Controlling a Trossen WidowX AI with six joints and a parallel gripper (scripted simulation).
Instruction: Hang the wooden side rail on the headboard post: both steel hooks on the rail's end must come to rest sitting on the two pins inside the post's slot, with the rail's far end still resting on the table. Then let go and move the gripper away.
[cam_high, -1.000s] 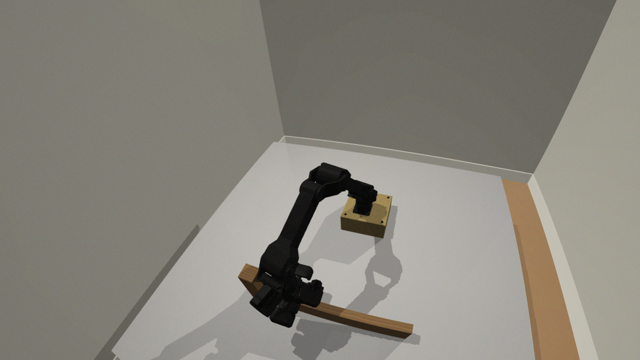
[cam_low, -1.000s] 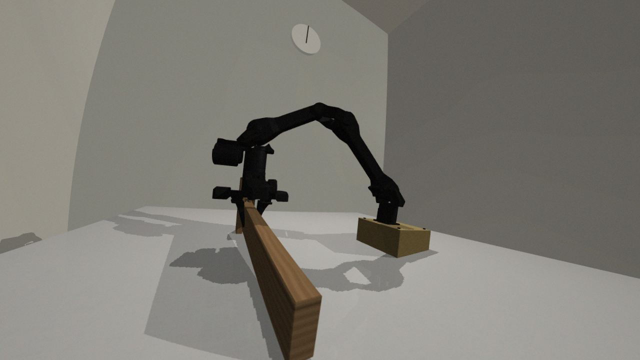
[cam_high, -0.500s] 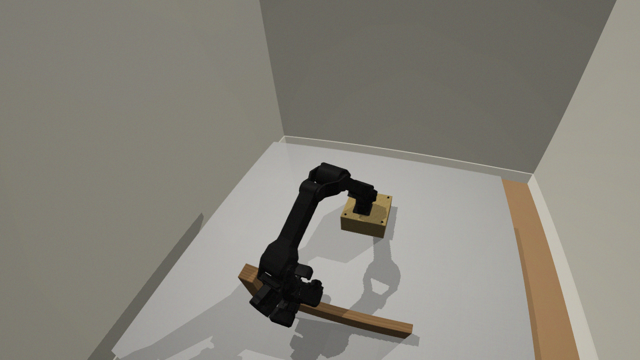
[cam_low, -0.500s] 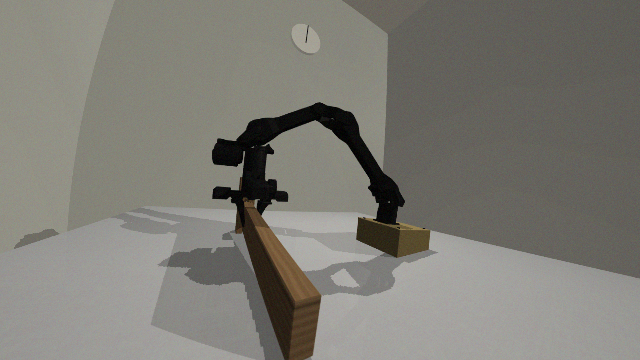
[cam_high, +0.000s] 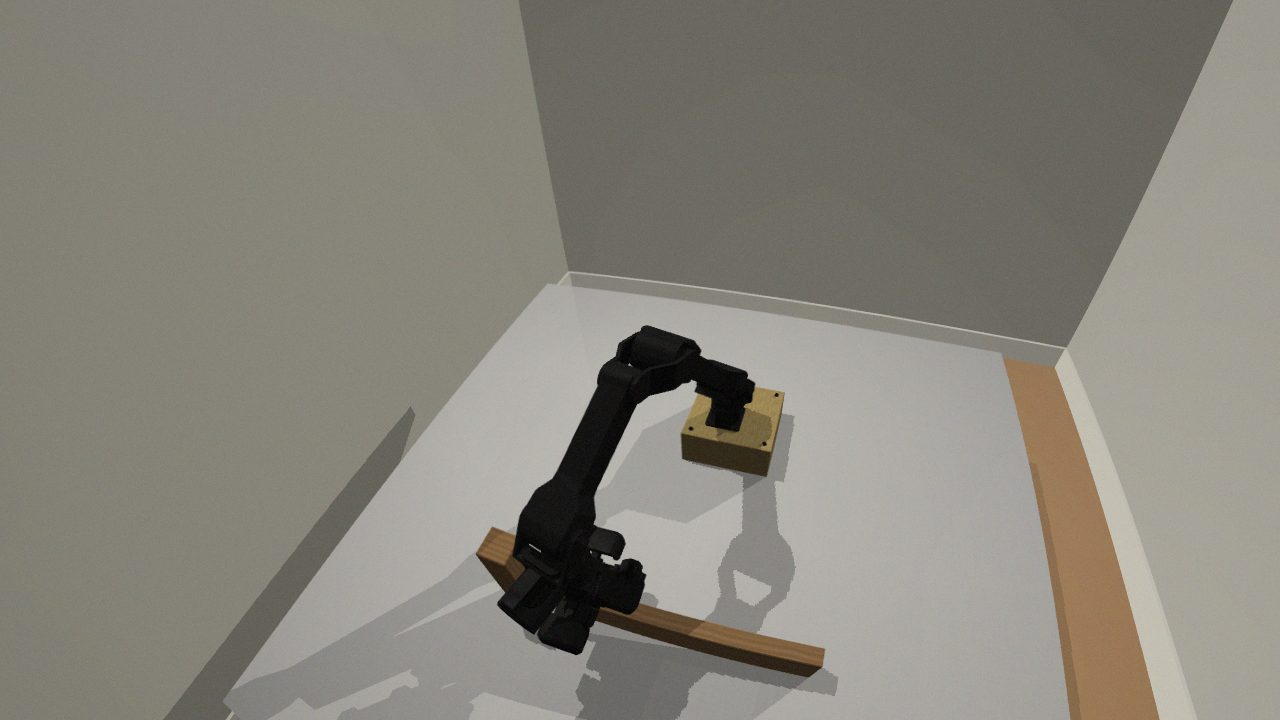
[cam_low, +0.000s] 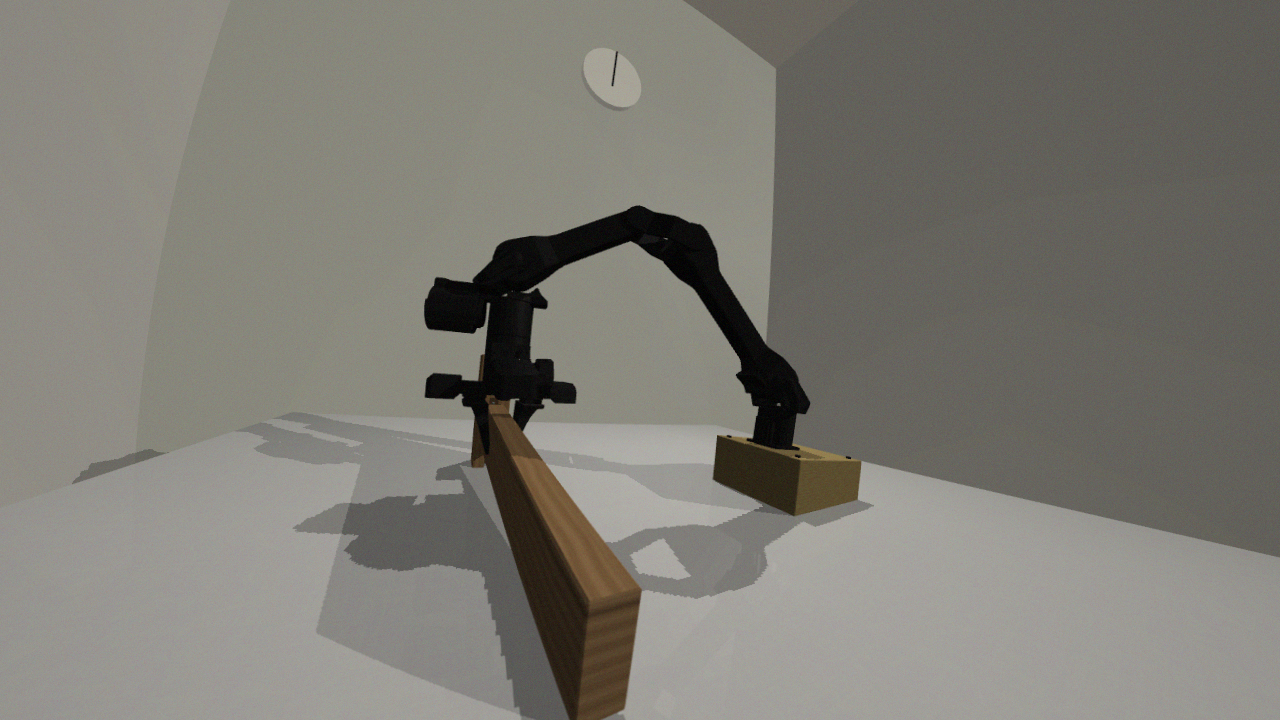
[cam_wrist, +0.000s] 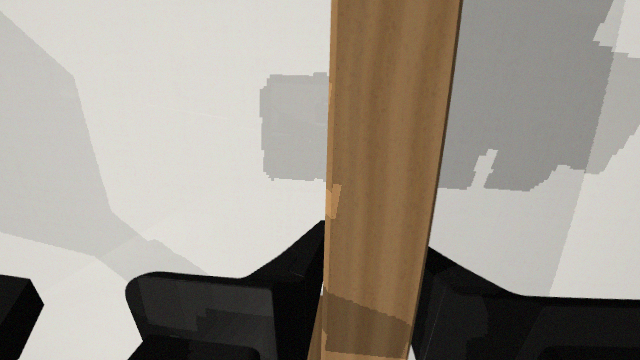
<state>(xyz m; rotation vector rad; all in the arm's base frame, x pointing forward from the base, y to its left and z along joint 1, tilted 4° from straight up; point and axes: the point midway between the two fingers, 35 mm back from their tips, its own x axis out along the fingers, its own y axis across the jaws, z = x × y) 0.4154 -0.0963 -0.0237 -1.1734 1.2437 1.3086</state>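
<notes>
My gripper tip is now 120 mm to the left of the wooden headboard post and 40 mm below it.
</notes>
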